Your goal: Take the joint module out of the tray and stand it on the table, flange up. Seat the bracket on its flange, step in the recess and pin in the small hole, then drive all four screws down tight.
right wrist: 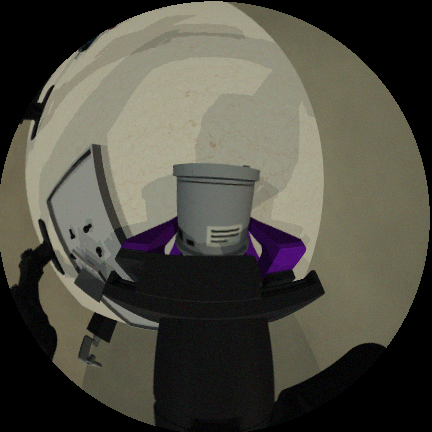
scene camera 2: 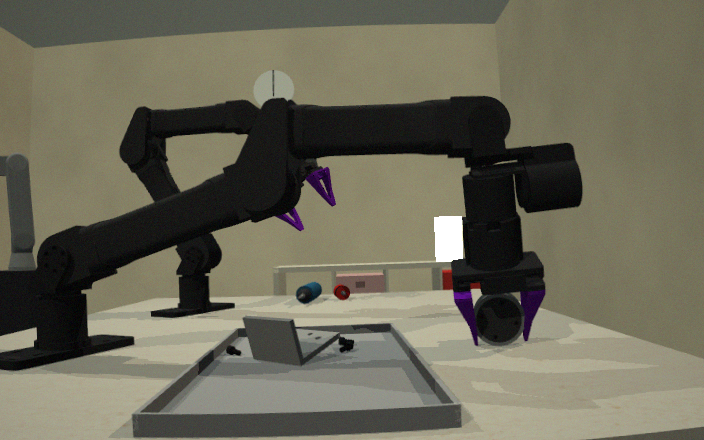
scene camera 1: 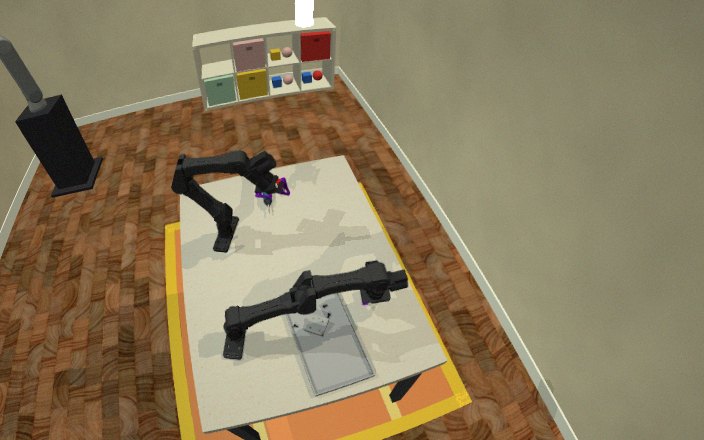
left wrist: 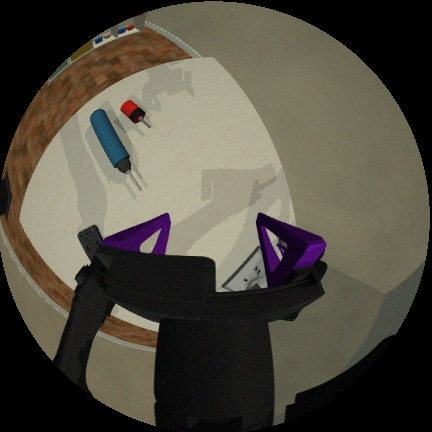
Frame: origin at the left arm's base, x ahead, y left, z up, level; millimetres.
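Seen in the pictures: left gripper, between the fingertips: [scene camera 2: 317,218] [scene camera 1: 280,195] [left wrist: 212,217]; right gripper, between the fingertips: [scene camera 2: 500,341] [left wrist: 280,240]; left arm's base, origin of its link: [scene camera 2: 194,311] [scene camera 1: 226,234]; right arm's base, origin of its link: [right wrist: 50,247] [scene camera 2: 63,354] [scene camera 1: 236,334].
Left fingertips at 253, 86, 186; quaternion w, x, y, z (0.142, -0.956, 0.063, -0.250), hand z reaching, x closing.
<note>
Pixels of each thing's middle, then the offset from my left fingertips to it, as dx, dy, dz.
- grey joint module, middle of its body: [right wrist: 213,203] [scene camera 2: 498,316] +406, -303, -155
- grey L-shaped bracket, middle of its body: [scene camera 2: 292,330] [right wrist: 85,276] [scene camera 1: 316,324] [left wrist: 256,285] +212, -473, -151
- tray, middle of its body: [scene camera 2: 308,361] [right wrist: 108,282] [scene camera 1: 324,334] [left wrist: 257,282] +245, -500, -178
- blue screwdriver, middle of its body: [scene camera 2: 307,293] [left wrist: 112,147] [scene camera 1: 266,195] -117, +157, -166
- short red screwdriver, middle of its body: [scene camera 2: 342,292] [left wrist: 137,115] -55, +221, -169
My right gripper [scene camera 2: 501,339] [right wrist: 212,217] is shut on the grey joint module [scene camera 2: 499,319] [right wrist: 215,205], which lies sideways with a round end toward scene camera 2, at table height beside the tray; whether it touches the table is unclear. My left gripper [scene camera 1: 273,193] [scene camera 2: 318,217] [left wrist: 212,217] is open and empty, high above the table. The grey L-shaped bracket [scene camera 1: 316,325] [scene camera 2: 272,339] is in the tray [scene camera 1: 345,385] [scene camera 2: 295,424], among black screws [scene camera 2: 346,344] [right wrist: 87,228]. A blue screwdriver [scene camera 2: 309,292] [left wrist: 109,139] and a short red screwdriver [scene camera 2: 341,292] [left wrist: 131,110] lie on the table.
The right arm [scene camera 1: 337,282] [scene camera 2: 373,129] reaches over the tray's far end. The table's edge [scene camera 1: 425,321] runs beyond the right gripper. A shelf unit [scene camera 1: 263,31] stands against the back wall, and a dark pedestal [scene camera 1: 54,145] stands at the left on the floor.
</note>
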